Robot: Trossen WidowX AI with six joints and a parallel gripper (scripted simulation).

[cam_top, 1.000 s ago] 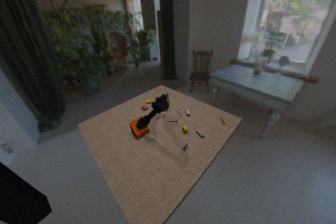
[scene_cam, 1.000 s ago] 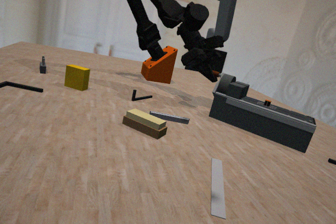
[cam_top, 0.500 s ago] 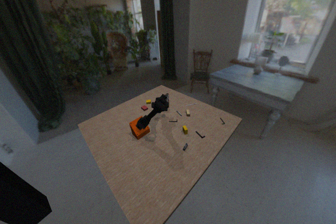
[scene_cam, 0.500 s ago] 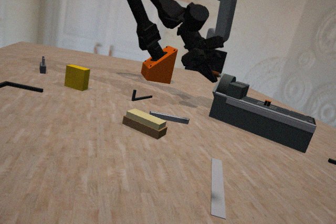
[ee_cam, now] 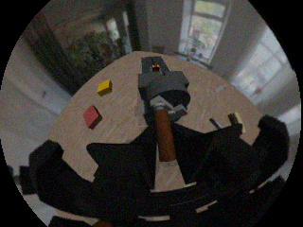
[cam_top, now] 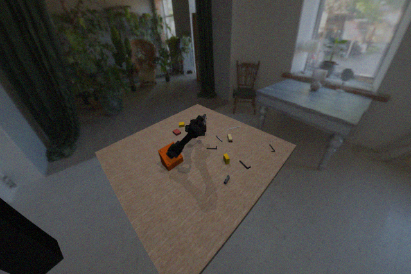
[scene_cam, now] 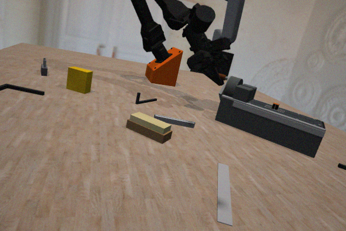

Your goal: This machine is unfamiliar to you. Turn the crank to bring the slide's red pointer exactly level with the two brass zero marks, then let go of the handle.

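Now: gripper tip 2 cm below the brown crank handle, 2 cm past it and 1 cm to the left of it. From my gripper tip the other things lie so: red pointer: 15 cm ahead, 7 cm to the left, 1 cm below; then red block: 23 cm to the left, 8 cm below, 6 cm behind; then grey bar: 18 cm to the right, 9 cm ahead, 8 cm below.
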